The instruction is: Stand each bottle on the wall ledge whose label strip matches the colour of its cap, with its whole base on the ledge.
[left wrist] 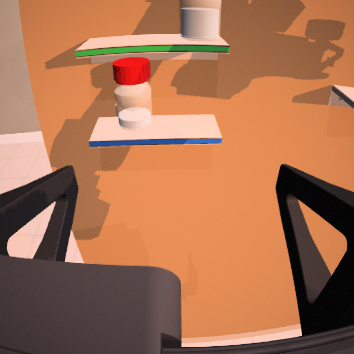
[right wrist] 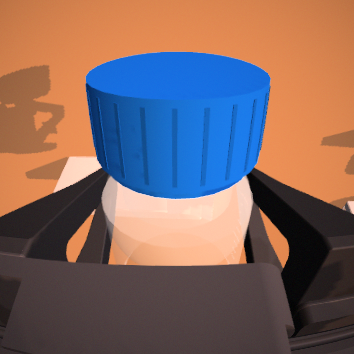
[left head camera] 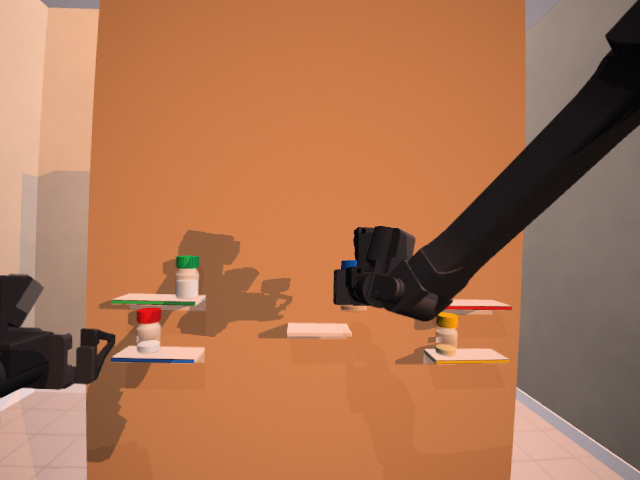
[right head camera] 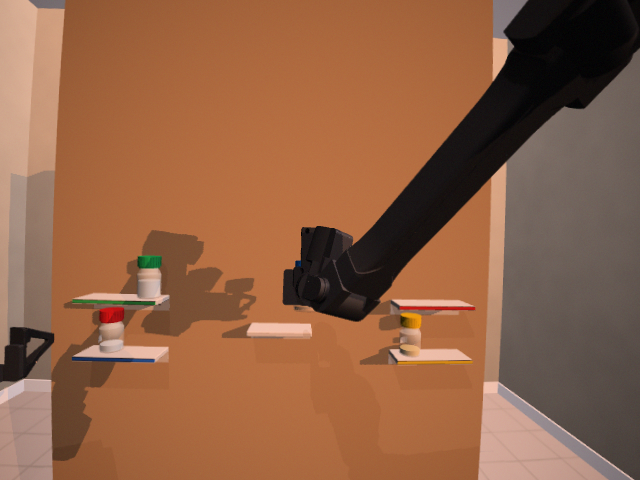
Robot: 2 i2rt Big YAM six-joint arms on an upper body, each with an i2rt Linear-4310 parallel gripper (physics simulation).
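Places are measured from the left arm's base along level axes (x ahead, y left, z up), in centimetres.
Where they show: left gripper, between the fingertips: (left wrist: 176, 175) (left head camera: 83, 338) (right head camera: 23, 336); right gripper, between the fingertips: (right wrist: 176, 174).
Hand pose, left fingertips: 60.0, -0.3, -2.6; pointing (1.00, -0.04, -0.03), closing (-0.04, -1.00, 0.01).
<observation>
Each offset is from my left fingertips to the centre of the thing, as dx, dy, dz. "pt": to the spot under its first point.
My right gripper (left head camera: 342, 287) (right head camera: 290, 287) (right wrist: 176, 174) is shut on the blue-capped bottle @(+16.5, -44.3, +6.5) (left head camera: 349, 265) (right head camera: 298, 264) (right wrist: 177, 130), upright in the air, above and slightly right of the middle ledge. My left gripper (left head camera: 81, 357) (left wrist: 176, 175) is open and empty, left of the blue-strip ledge @(+30.8, +2.0, -14.2) (left head camera: 180, 354) (right head camera: 144, 353) (left wrist: 180, 129). The red-capped bottle @(+31.5, +5.2, -8.4) (left head camera: 148, 330) (right head camera: 111, 329) (left wrist: 132, 95) stands on that ledge. The green-capped bottle @(+30.7, -4.5, +5.6) (left head camera: 187, 279) (right head camera: 149, 279) stands on the green-strip ledge @(pt +28.5, +6.1, +0.4) (left head camera: 139, 298) (right head camera: 100, 298) (left wrist: 125, 44). The yellow-capped bottle @(+31.1, -72.6, -8.4) (left head camera: 446, 335) (right head camera: 410, 335) stands on the yellow-strip ledge @(+30.8, -78.0, -14.2) (left head camera: 480, 355) (right head camera: 444, 355).
The red-strip ledge @(+30.8, -78.0, -0.2) (left head camera: 483, 304) (right head camera: 436, 304) at the upper right carries no visible bottle; my right forearm partly covers it in the left head camera. The middle ledge @(+30.8, -38.0, -7.2) (left head camera: 316, 329) (right head camera: 279, 329) shows no coloured strip and no bottle. The orange wall (left head camera: 310, 129) (right head camera: 273, 129) stands behind.
</observation>
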